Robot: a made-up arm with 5 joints. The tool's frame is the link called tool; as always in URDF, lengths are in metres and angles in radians. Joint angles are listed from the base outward.
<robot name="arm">
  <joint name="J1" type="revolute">
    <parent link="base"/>
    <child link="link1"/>
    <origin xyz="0 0 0.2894" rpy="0 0 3.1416"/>
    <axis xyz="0 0 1"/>
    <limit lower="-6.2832" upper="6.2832"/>
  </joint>
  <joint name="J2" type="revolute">
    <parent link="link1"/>
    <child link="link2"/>
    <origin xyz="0 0 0" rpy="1.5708 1.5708 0"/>
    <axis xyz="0 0 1"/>
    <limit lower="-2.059" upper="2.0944"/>
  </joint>
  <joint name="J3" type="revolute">
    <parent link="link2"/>
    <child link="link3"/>
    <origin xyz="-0.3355 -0.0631 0" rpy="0 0 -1.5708"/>
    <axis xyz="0 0 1"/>
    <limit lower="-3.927" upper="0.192"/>
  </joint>
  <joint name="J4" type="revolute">
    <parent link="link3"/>
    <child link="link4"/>
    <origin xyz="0.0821 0.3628 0" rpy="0 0 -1.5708"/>
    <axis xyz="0 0 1"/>
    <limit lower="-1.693" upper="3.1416"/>
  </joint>
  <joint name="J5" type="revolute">
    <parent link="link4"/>
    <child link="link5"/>
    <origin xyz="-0.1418 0.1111 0" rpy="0 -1.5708 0"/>
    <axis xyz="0 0 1"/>
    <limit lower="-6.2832" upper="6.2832"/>
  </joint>
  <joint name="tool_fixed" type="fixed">
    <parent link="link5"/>
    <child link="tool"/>
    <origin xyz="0 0 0" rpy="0 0 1.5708"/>
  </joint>
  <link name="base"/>
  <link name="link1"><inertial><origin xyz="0.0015 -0.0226 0.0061"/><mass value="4.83"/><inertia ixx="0.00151" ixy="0" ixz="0" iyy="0.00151" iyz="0" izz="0.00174"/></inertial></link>
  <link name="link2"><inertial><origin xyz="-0.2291 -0.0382 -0.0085"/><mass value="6.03"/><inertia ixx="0.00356" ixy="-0.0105" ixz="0" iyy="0.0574" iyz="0" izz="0.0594"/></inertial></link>
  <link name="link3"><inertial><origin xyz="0.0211 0.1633 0.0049"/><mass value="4.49"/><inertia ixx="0.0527" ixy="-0.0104" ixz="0" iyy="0.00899" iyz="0" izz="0.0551"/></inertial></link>
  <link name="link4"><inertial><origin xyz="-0.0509 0.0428 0.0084"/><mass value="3.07"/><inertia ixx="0.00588" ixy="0.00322" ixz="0" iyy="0.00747" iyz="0" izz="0.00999"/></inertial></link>
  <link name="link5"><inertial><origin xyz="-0.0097 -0.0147 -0.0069"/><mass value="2.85"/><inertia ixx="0.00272" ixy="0" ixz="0" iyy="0.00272" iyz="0" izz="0.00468"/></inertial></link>
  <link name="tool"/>
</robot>
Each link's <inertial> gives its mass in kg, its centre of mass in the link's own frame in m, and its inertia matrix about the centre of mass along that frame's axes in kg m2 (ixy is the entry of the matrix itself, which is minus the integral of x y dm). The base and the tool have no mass. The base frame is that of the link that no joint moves.
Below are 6 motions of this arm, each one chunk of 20 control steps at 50 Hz.
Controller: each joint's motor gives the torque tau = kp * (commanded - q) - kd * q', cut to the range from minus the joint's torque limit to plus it. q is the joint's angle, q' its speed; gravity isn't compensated. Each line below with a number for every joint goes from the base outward.
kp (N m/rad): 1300 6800 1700 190 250
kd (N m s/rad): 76 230 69 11 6.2
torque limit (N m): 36 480 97 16 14
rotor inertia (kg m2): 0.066 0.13 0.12 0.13 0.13
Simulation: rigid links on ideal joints. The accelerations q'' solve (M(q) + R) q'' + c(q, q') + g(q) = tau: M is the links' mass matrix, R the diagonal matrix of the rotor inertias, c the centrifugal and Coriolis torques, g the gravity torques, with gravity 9.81 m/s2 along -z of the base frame. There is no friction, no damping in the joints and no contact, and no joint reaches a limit. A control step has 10 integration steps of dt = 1/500 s. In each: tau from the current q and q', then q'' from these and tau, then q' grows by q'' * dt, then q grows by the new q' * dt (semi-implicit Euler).
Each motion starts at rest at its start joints. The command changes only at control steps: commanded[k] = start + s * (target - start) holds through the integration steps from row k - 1 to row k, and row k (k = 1, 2, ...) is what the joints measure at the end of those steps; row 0 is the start. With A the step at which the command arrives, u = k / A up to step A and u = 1 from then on. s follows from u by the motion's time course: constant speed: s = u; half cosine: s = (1 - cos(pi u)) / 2; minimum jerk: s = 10 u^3 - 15 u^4 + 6 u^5; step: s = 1 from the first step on.
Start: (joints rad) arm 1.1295 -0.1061 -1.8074 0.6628 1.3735
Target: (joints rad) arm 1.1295 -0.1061 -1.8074 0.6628 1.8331
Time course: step
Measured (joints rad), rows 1 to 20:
1: 1.1294 -0.1059 -1.8048 0.6644 1.3960
2: 1.1291 -0.1046 -1.8006 0.6696 1.4592
3: 1.1289 -0.1030 -1.7960 0.6771 1.5629
4: 1.1290 -0.1015 -1.7918 0.6853 1.7009
5: 1.1293 -0.1003 -1.7888 0.6920 1.8184
6: 1.1297 -0.0997 -1.7870 0.6968 1.8930
7: 1.1299 -0.0995 -1.7863 0.6995 1.9248
8: 1.1299 -0.0997 -1.7865 0.7004 1.9138
9: 1.1299 -0.1000 -1.7870 0.7002 1.8735
10: 1.1298 -0.1004 -1.7876 0.6997 1.8384
11: 1.1297 -0.1007 -1.7882 0.6991 1.8216
12: 1.1295 -0.1009 -1.7886 0.6984 1.8198
13: 1.1295 -0.1010 -1.7889 0.6977 1.8245
14: 1.1295 -0.1010 -1.7890 0.6971 1.8295
15: 1.1295 -0.1010 -1.7891 0.6967 1.8323
16: 1.1295 -0.1010 -1.7891 0.6965 1.8330
17: 1.1295 -0.1010 -1.7891 0.6964 1.8325
18: 1.1295 -0.1010 -1.7891 0.6965 1.8318
19: 1.1295 -0.1009 -1.7890 0.6966 1.8313
20: 1.1295 -0.1009 -1.7889 0.6967 1.8312

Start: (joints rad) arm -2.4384 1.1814 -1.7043 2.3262 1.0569
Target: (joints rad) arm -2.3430 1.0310 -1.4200 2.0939 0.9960
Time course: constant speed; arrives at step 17
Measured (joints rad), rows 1 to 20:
1: -2.4379 1.1799 -1.6978 2.3190 1.0559
2: -2.4364 1.1764 -1.6849 2.3049 1.0535
3: -2.4337 1.1710 -1.6692 2.2886 1.0501
4: -2.4298 1.1641 -1.6528 2.2724 1.0463
5: -2.4250 1.1561 -1.6365 2.2572 1.0424
6: -2.4197 1.1475 -1.6204 2.2429 1.0387
7: -2.4139 1.1387 -1.6043 2.2292 1.0351
8: -2.4079 1.1297 -1.5881 2.2160 1.0315
9: -2.4019 1.1207 -1.5718 2.2028 1.0280
10: -2.3959 1.1118 -1.5554 2.1896 1.0244
11: -2.3900 1.1029 -1.5389 2.1763 1.0208
12: -2.3842 1.0940 -1.5222 2.1629 1.0173
13: -2.3785 1.0851 -1.5056 2.1494 1.0137
14: -2.3728 1.0763 -1.4889 2.1359 1.0101
15: -2.3672 1.0674 -1.4723 2.1223 1.0065
16: -2.3616 1.0585 -1.4557 2.1088 1.0029
17: -2.3560 1.0496 -1.4390 2.0952 0.9993
18: -2.3509 1.0446 -1.4282 2.0863 0.9968
19: -2.3471 1.0421 -1.4217 2.0801 0.9959
20: -2.3444 1.0408 -1.4180 2.0753 0.9961

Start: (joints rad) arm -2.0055 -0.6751 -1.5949 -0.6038 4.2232
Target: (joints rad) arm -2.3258 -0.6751 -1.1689 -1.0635 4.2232
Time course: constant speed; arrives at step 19
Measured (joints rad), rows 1 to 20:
1: -2.0103 -0.6771 -1.5866 -0.6120 4.2232
2: -2.0187 -0.6784 -1.5723 -0.6296 4.2232
3: -2.0296 -0.6788 -1.5540 -0.6512 4.2231
4: -2.0423 -0.6785 -1.5328 -0.6736 4.2231
5: -2.0563 -0.6778 -1.5101 -0.6957 4.2231
6: -2.0711 -0.6771 -1.4865 -0.7171 4.2232
7: -2.0865 -0.6763 -1.4628 -0.7383 4.2233
8: -2.1023 -0.6758 -1.4391 -0.7597 4.2234
9: -2.1184 -0.6754 -1.4157 -0.7815 4.2235
10: -2.1348 -0.6752 -1.3927 -0.8041 4.2235
11: -2.1513 -0.6751 -1.3699 -0.8274 4.2235
12: -2.1679 -0.6751 -1.3473 -0.8512 4.2235
13: -2.1846 -0.6751 -1.3247 -0.8754 4.2234
14: -2.2013 -0.6751 -1.3023 -0.8999 4.2234
15: -2.2181 -0.6751 -1.2798 -0.9245 4.2234
16: -2.2349 -0.6751 -1.2572 -0.9490 4.2234
17: -2.2517 -0.6751 -1.2347 -0.9735 4.2234
18: -2.2685 -0.6751 -1.2121 -0.9979 4.2234
19: -2.2854 -0.6750 -1.1894 -1.0222 4.2234
20: -2.2976 -0.6740 -1.1723 -1.0424 4.2235

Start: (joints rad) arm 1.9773 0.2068 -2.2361 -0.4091 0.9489
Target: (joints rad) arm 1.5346 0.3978 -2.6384 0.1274 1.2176
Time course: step
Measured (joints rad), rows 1 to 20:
1: 1.9719 0.2810 -2.3657 -0.3960 0.9722
2: 1.9578 0.3391 -2.4696 -0.3475 1.0386
3: 1.9358 0.3702 -2.5315 -0.2635 1.1370
4: 1.9069 0.3860 -2.5702 -0.1538 1.2140
5: 1.8716 0.3945 -2.5927 -0.0560 1.2507
6: 1.8301 0.4000 -2.6046 0.0168 1.2510
7: 1.7822 0.4038 -2.6100 0.0678 1.2356
8: 1.7278 0.4066 -2.6121 0.1027 1.2214
9: 1.6700 0.4085 -2.6125 0.1265 1.2138
10: 1.6180 0.4097 -2.6126 0.1423 1.2113
11: 1.5733 0.4100 -2.6131 0.1520 1.2117
12: 1.5356 0.4097 -2.6143 0.1569 1.2132
13: 1.5048 0.4089 -2.6161 0.1581 1.2144
14: 1.4809 0.4079 -2.6183 0.1567 1.2150
15: 1.4640 0.4068 -2.6207 0.1538 1.2151
16: 1.4542 0.4058 -2.6229 0.1502 1.2151
17: 1.4515 0.4050 -2.6247 0.1465 1.2151
18: 1.4560 0.4045 -2.6260 0.1434 1.2151
19: 1.4678 0.4042 -2.6267 0.1411 1.2151
20: 1.4849 0.4042 -2.6270 0.1398 1.2153

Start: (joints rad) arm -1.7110 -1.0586 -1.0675 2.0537 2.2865
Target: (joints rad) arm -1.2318 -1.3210 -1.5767 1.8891 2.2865
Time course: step
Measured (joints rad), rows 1 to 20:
1: -1.6970 -1.1230 -1.0368 2.0030 2.2901
2: -1.6595 -1.2168 -1.0164 1.9630 2.2928
3: -1.6002 -1.2681 -1.0519 1.9656 2.2907
4: -1.5216 -1.2930 -1.1293 1.9771 2.2878
5: -1.4366 -1.3041 -1.2410 1.9840 2.2861
6: -1.3725 -1.3116 -1.3707 1.9707 2.2855
7: -1.3274 -1.3225 -1.4729 1.9333 2.2853
8: -1.2957 -1.3305 -1.5442 1.8992 2.2852
9: -1.2733 -1.3356 -1.5871 1.8770 2.2851
10: -1.2578 -1.3384 -1.6028 1.8660 2.2848
11: -1.2474 -1.3372 -1.6023 1.8674 2.2845
12: -1.2410 -1.3337 -1.5947 1.8770 2.2845
13: -1.2372 -1.3301 -1.5855 1.8899 2.2847
14: -1.2350 -1.3273 -1.5776 1.9025 2.2850
15: -1.2338 -1.3257 -1.5723 1.9130 2.2851
16: -1.2331 -1.3251 -1.5696 1.9205 2.2851
17: -1.2327 -1.3251 -1.5689 1.9251 2.2850
18: -1.2324 -1.3254 -1.5692 1.9273 2.2849
19: -1.2322 -1.3258 -1.5701 1.9279 2.2848
20: -1.2320 -1.3261 -1.5709 1.9277 2.2848

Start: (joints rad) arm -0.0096 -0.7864 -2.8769 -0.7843 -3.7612
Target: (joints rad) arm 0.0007 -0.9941 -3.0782 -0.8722 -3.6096
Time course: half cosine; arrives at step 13
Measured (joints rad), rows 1 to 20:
1: -0.0096 -0.7882 -2.8781 -0.7867 -3.7606
2: -0.0096 -0.7931 -2.8821 -0.7912 -3.7577
3: -0.0095 -0.8016 -2.8889 -0.7960 -3.7512
4: -0.0093 -0.8144 -2.8994 -0.8006 -3.7406
5: -0.0088 -0.8316 -2.9141 -0.8051 -3.7264
6: -0.0082 -0.8526 -2.9333 -0.8104 -3.7094
7: -0.0073 -0.8767 -2.9565 -0.8172 -3.6907
8: -0.0062 -0.9026 -2.9828 -0.8259 -3.6714
9: -0.0050 -0.9287 -3.0105 -0.8367 -3.6527
10: -0.0038 -0.9534 -3.0380 -0.8491 -3.6357
11: -0.0025 -0.9751 -3.0633 -0.8626 -3.6215
12: -0.0013 -0.9923 -3.0848 -0.8761 -3.6110
13: -0.0003 -1.0040 -3.1008 -0.8885 -3.6047
14: 0.0006 -1.0101 -3.1103 -0.8987 -3.6025
15: 0.0011 -1.0119 -3.1134 -0.9053 -3.6030
16: 0.0015 -1.0109 -3.1118 -0.9078 -3.6047
17: 0.0016 -1.0087 -3.1076 -0.9068 -3.6064
18: 0.0016 -1.0063 -3.1029 -0.9034 -3.6077
19: 0.0014 -1.0044 -3.0987 -0.8992 -3.6084
20: 0.0013 -1.0031 -3.0957 -0.8953 -3.6087

